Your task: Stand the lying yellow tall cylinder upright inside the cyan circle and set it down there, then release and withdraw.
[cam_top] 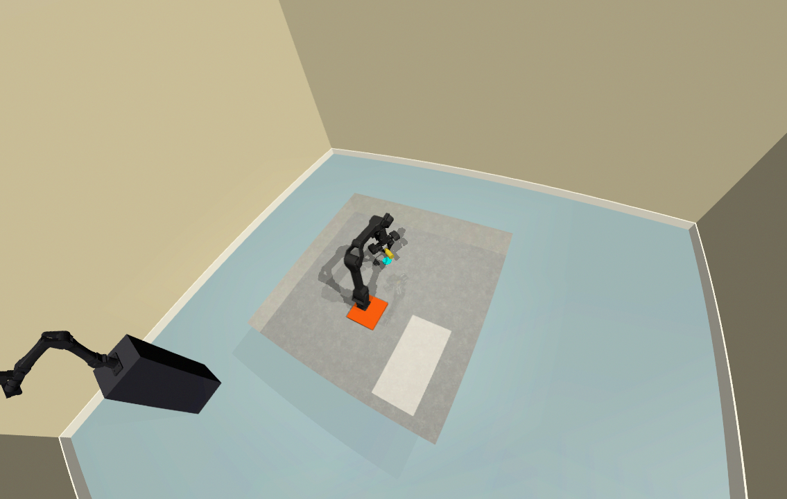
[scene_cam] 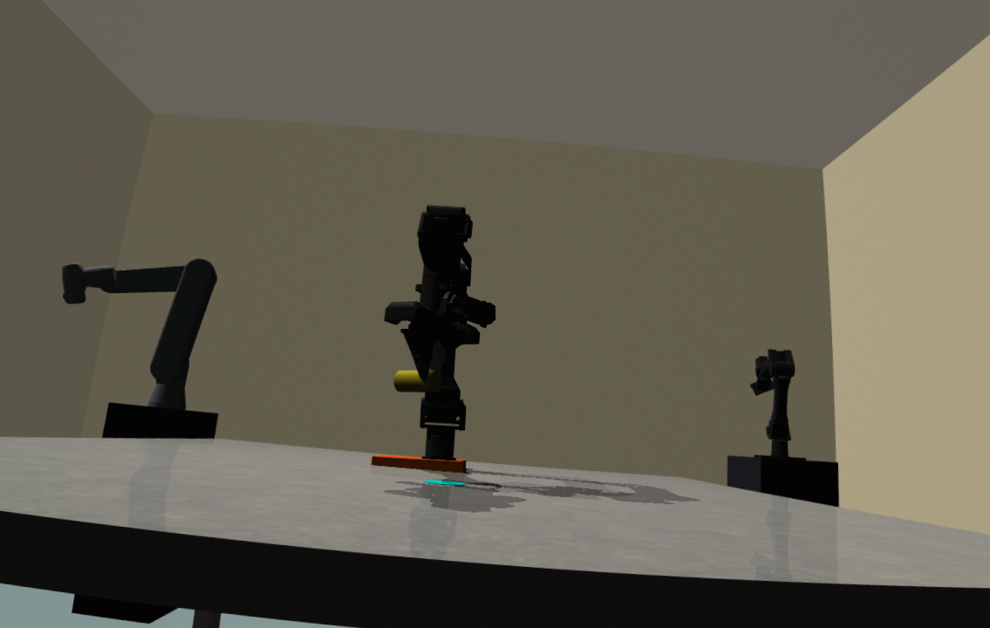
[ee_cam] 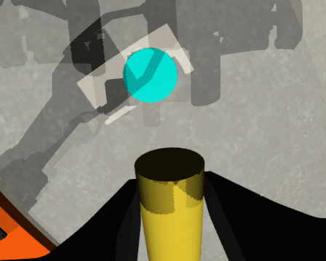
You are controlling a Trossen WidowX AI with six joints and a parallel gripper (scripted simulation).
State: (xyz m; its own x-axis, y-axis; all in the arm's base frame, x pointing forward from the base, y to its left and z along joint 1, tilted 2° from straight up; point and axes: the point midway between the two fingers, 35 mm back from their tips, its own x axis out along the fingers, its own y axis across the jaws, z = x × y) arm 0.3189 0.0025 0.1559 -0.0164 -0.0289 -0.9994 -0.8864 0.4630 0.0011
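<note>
My gripper tip is now 20 mm short of the cyan circle, 40 mm to the right of it and 150 mm above it. Also, from my gripper tip: yellow tall cylinder 10 mm behind, 20 mm to the right.
</note>
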